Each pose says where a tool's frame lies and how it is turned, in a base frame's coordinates. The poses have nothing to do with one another.
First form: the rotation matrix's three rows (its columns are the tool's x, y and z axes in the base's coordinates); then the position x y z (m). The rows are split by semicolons.
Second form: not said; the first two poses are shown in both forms.
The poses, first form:
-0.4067 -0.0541 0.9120; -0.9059 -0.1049 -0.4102; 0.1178 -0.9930 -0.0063; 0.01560 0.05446 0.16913
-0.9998 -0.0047 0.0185; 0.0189 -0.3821 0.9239; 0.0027 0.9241 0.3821; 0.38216 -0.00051 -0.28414
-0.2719 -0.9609 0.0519; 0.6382 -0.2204 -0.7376; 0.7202 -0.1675 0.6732; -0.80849 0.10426 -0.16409
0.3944 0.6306 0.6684; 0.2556 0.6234 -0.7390; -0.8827 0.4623 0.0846; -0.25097 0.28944 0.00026
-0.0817 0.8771 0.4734; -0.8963 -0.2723 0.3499; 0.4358 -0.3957 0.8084; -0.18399 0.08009 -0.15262
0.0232 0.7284 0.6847; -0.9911 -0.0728 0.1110; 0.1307 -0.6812 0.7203; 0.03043 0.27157 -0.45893
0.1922 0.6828 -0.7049; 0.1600 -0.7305 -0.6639; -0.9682 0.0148 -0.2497; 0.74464 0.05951 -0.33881
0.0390 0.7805 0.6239; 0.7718 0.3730 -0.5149; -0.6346 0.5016 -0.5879; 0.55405 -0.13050 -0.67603
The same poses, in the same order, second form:
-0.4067 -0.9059 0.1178 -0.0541 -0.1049 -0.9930 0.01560 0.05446 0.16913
-0.9998 0.0189 0.0027 -0.0047 -0.3821 0.9241 0.38216 -0.00051 -0.28414
-0.2719 0.6382 0.7202 -0.9609 -0.2204 -0.1675 -0.80849 0.10426 -0.16409
0.3944 0.2556 -0.8827 0.6306 0.6234 0.4623 -0.25097 0.28944 0.00026
-0.0817 -0.8963 0.4358 0.8771 -0.2723 -0.3957 -0.18399 0.08009 -0.15262
0.0232 -0.9911 0.1307 0.7284 -0.0728 -0.6812 0.03043 0.27157 -0.45893
0.1922 0.1600 -0.9682 0.6828 -0.7305 0.0148 0.74464 0.05951 -0.33881
0.0390 0.7718 -0.6346 0.7805 0.3730 0.5016 0.55405 -0.13050 -0.67603

